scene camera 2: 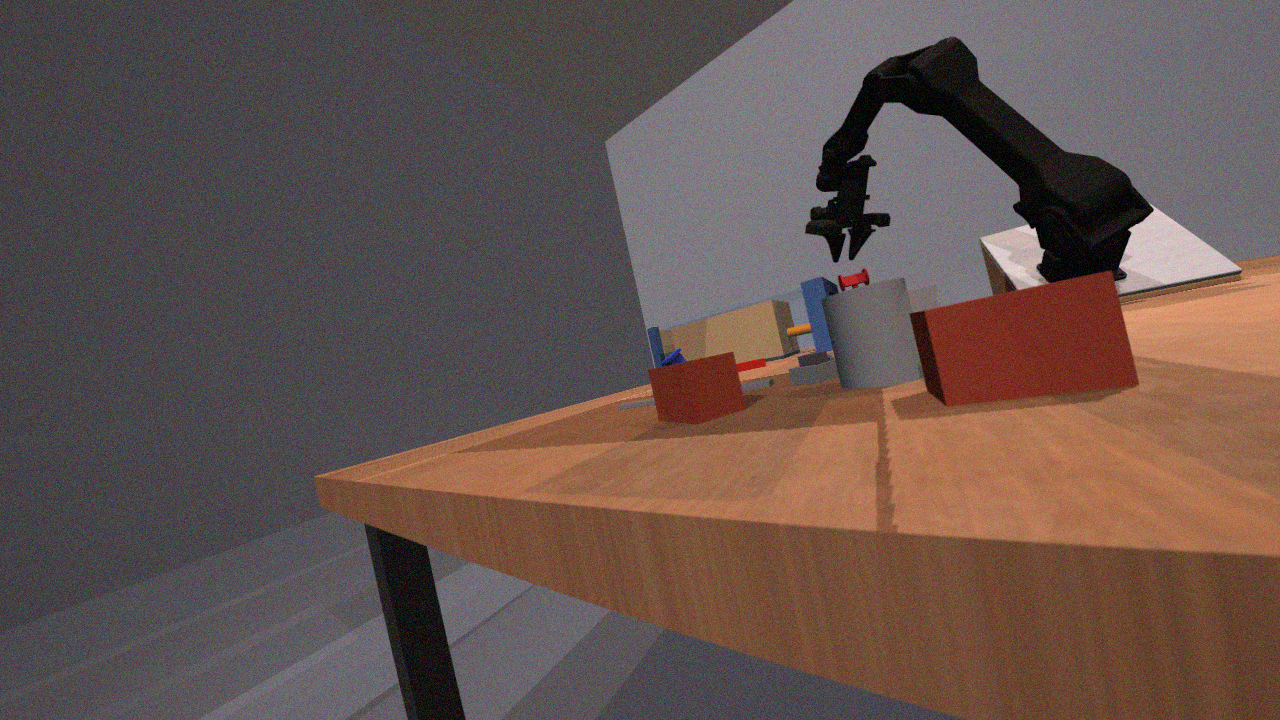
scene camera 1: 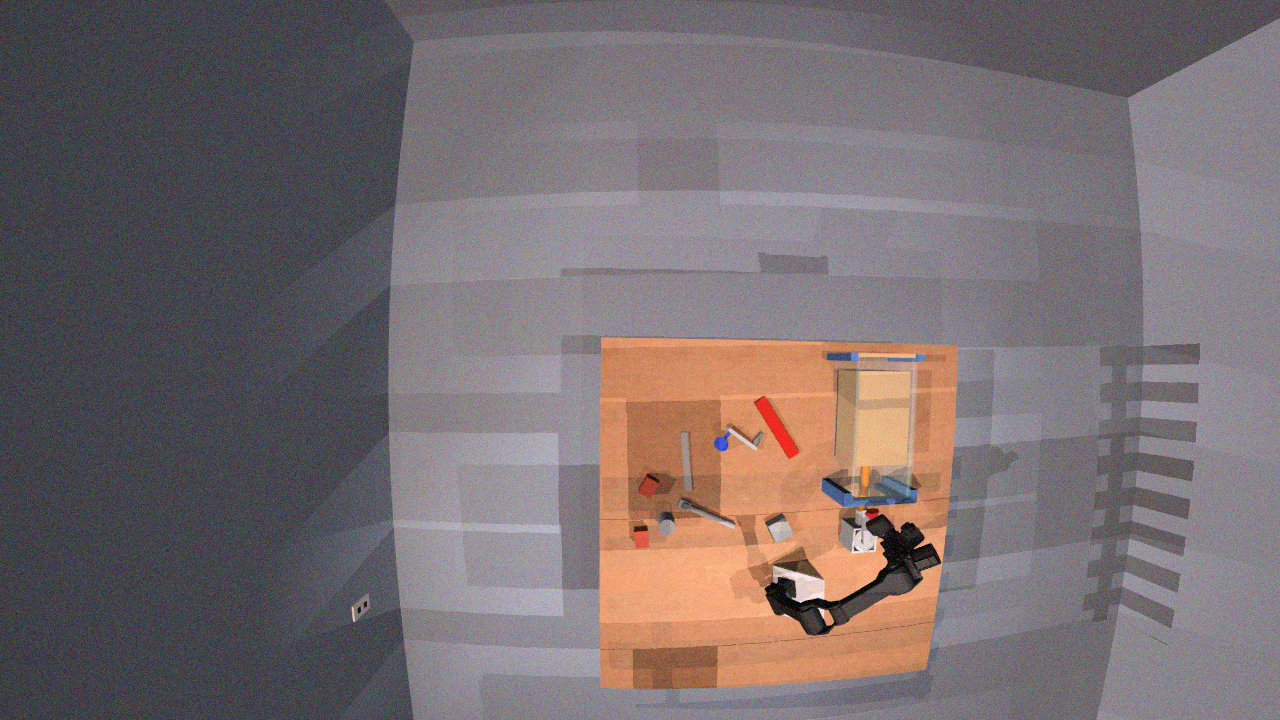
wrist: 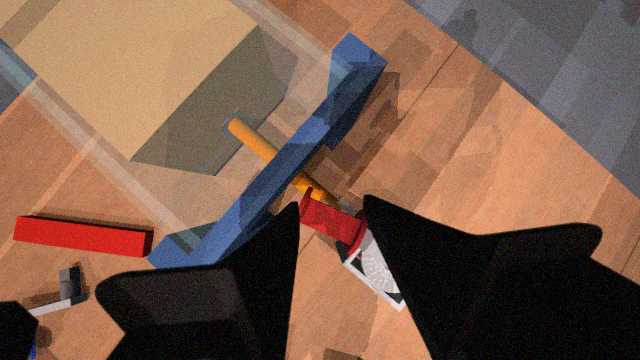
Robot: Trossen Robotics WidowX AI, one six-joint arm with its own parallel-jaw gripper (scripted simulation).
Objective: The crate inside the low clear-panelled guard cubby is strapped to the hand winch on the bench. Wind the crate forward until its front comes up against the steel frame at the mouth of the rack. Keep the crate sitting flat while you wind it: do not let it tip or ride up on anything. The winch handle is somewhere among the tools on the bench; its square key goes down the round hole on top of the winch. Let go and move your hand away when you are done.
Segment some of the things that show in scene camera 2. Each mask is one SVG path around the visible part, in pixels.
The gripper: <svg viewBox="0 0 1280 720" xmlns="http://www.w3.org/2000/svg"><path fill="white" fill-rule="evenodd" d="M866 190L837 192L837 197L828 201L828 207L821 208L821 206L811 208L811 221L806 226L805 234L823 236L829 246L833 262L838 262L847 235L842 233L843 228L852 227L848 229L851 238L849 260L853 261L871 233L876 231L871 229L871 225L877 225L877 227L889 226L891 217L888 213L864 214L864 202L866 199L870 200L870 195L866 195Z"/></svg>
A wrench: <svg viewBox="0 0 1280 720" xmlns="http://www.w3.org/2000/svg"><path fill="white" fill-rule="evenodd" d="M834 352L827 354L826 351L799 356L800 366L788 369L791 384L815 384L839 377Z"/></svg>
